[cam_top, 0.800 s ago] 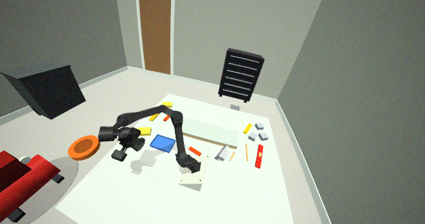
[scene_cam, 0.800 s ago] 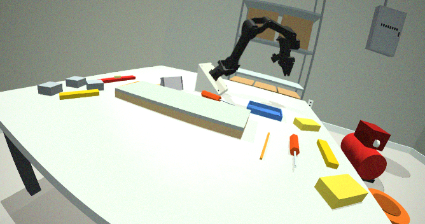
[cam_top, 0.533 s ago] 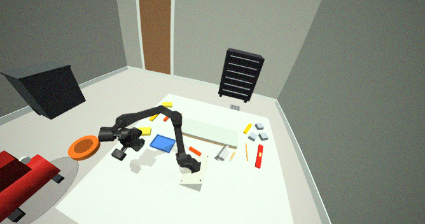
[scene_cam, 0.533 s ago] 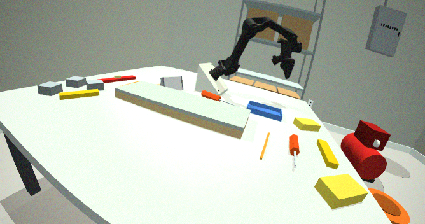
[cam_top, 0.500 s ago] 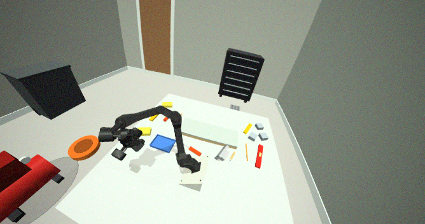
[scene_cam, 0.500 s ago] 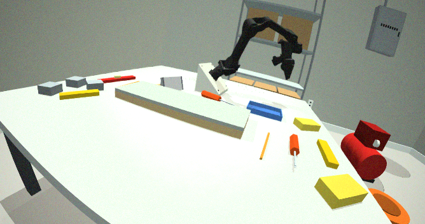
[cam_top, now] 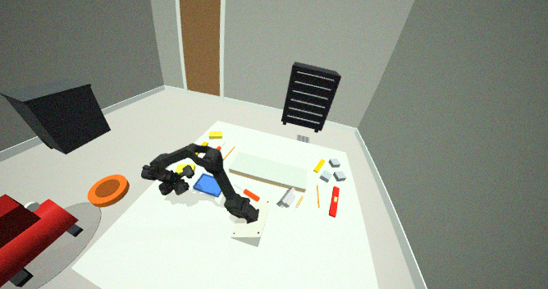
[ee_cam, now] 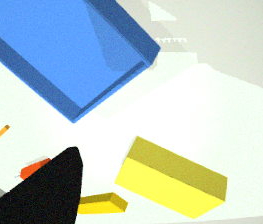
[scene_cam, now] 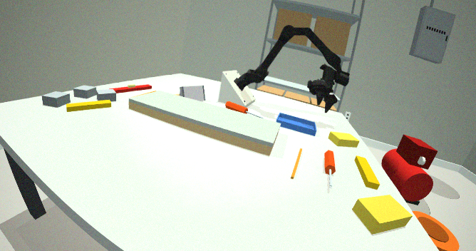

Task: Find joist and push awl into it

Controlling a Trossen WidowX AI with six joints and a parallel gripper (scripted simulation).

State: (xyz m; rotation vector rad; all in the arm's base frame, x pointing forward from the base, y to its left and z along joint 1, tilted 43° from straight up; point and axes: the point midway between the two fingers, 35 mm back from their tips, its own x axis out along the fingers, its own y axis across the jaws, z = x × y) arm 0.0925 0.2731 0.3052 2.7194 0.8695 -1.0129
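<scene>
Now: the stud finder 60 mm ahead of my gripper tip, 610 mm to the right of it and 60 mm below it. Round my gripper tip: blue tray (70 mm ahead, 110 mm to the right, 70 mm below); awl (30 mm ahead, 650 mm to the right, 80 mm below); red level (90 mm ahead, 900 mm to the right, 70 mm below).
</scene>
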